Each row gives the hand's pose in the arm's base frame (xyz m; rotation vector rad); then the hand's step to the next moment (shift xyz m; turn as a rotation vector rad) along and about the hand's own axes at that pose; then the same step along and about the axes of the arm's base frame.
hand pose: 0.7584 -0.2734 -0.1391 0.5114 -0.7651 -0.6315
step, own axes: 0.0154 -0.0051 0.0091 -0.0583 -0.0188 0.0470
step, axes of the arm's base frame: 0.0000 -0.0159 0.0097 -0.0745 0.0176 -0.0102
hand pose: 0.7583 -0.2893 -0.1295 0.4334 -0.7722 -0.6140
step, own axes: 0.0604 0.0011 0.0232 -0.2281 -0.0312 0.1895
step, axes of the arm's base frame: 0.0167 -0.0419 0.0464 -0.2808 0.0995 -0.0121
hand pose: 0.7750 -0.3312 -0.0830 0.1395 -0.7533 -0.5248
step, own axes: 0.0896 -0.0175 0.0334 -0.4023 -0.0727 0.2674
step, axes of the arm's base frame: 0.0246 -0.0579 0.0741 -0.4568 0.1560 -0.0753
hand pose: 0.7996 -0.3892 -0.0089 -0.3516 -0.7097 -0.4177
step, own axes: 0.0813 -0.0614 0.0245 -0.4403 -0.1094 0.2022
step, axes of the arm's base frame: 0.0125 -0.0621 0.0835 -0.4645 0.1048 -0.1413
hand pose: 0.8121 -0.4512 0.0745 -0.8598 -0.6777 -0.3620
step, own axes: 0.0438 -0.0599 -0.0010 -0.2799 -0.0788 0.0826
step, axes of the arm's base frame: -0.0001 -0.0385 0.0634 -0.2821 0.0246 -0.1059
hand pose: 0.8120 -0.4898 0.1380 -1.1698 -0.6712 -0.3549
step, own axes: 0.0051 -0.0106 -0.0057 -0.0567 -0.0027 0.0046
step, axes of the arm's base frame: -0.0006 -0.0087 0.0097 -0.0458 -0.0014 -0.0338
